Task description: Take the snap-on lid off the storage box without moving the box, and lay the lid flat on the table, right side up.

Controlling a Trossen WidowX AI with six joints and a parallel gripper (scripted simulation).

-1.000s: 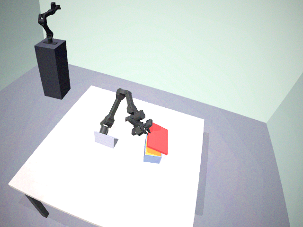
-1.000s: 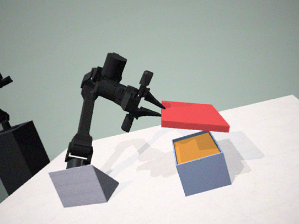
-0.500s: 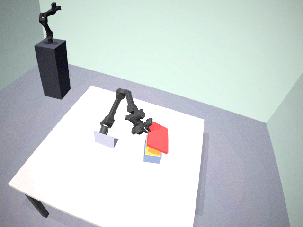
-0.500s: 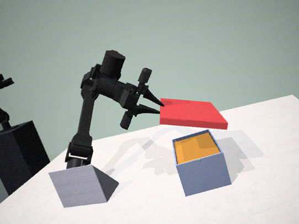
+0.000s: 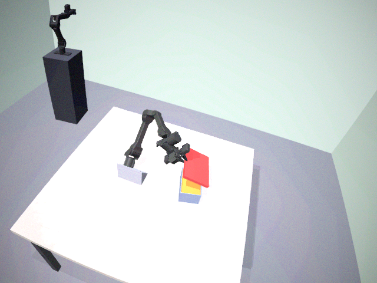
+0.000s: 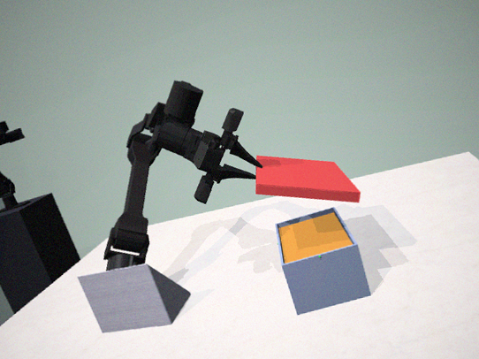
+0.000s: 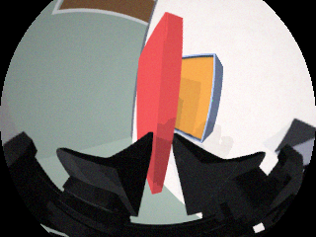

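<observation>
My gripper tip is now 70 mm short of the red lid, 10 mm to the right of it and 30 mm above it. Also, from my gripper tip: blue-grey storage box: 60 mm ahead, 30 mm to the right, 180 mm below.
</observation>
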